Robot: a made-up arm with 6 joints.
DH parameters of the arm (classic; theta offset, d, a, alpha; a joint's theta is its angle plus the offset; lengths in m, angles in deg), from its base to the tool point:
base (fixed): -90 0.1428 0 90
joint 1: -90 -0.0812 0.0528 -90
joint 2: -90 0.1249 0.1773 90
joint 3: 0 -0.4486 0.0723 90
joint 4: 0 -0.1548 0.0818 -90
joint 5: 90 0.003 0.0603 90
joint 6: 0 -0.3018 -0.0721 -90
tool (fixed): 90 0.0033 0 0
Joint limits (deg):
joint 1: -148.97..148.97
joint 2: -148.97..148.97
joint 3: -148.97..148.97
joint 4: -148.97..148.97
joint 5: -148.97..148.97
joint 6: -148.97..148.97
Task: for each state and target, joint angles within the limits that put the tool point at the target. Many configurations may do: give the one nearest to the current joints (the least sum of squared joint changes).
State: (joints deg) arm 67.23 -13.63 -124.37 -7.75 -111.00 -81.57
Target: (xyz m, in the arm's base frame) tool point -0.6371 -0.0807 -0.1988
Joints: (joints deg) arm 57.99 -27.32 -97.52 -29.87 -111.22 -83.48
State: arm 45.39 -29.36 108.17 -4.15 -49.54 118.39
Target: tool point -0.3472 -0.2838 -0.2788
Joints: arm 27.57 -73.14 114.85 -20.51 -76.10 117.97
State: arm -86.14 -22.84 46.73 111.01 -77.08 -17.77
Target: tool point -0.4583 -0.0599 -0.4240
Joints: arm -63.94 -60.92 18.33 115.87 -56.74 -13.37
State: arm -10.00 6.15 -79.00 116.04 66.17 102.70
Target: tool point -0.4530 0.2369 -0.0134
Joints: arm -35.88 -44.35 -66.14 130.95 52.66 104.06
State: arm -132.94 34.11 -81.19 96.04 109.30 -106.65
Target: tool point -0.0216 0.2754 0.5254
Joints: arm -148.97 -7.53 -57.45 94.42 96.98 -113.54
